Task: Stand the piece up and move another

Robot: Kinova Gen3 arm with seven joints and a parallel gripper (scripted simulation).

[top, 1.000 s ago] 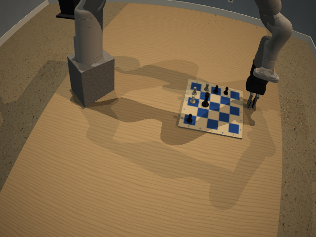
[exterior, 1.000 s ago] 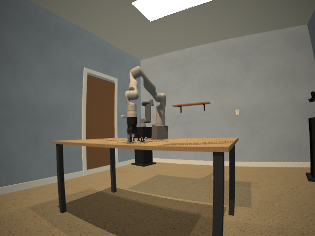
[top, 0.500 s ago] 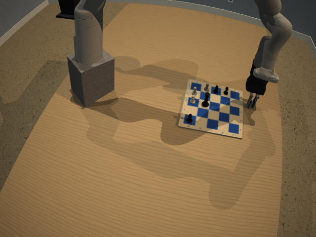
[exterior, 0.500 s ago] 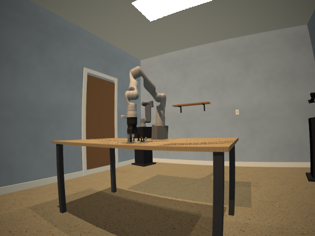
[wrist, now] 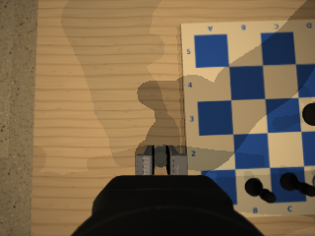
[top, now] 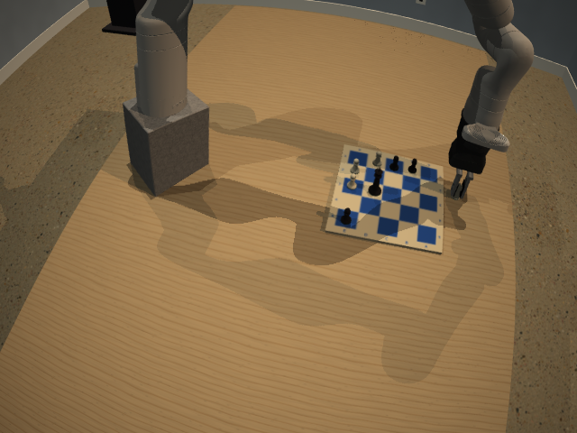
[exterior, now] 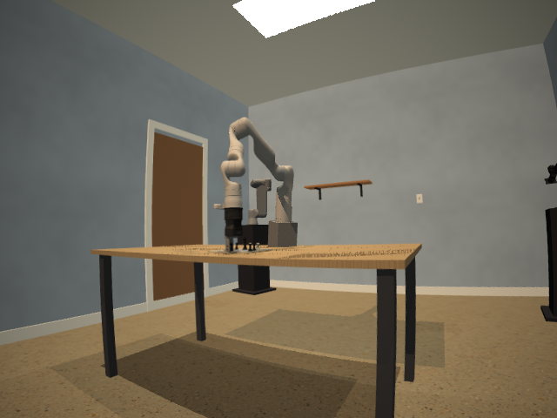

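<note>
My hand is 10 mm above the white rook. From my hand the other things lie so: chessboard (130 mm behind, 70 mm to the right, 20 mm below); tall black piece (160 mm behind, 80 mm to the right, 10 mm above).
</note>
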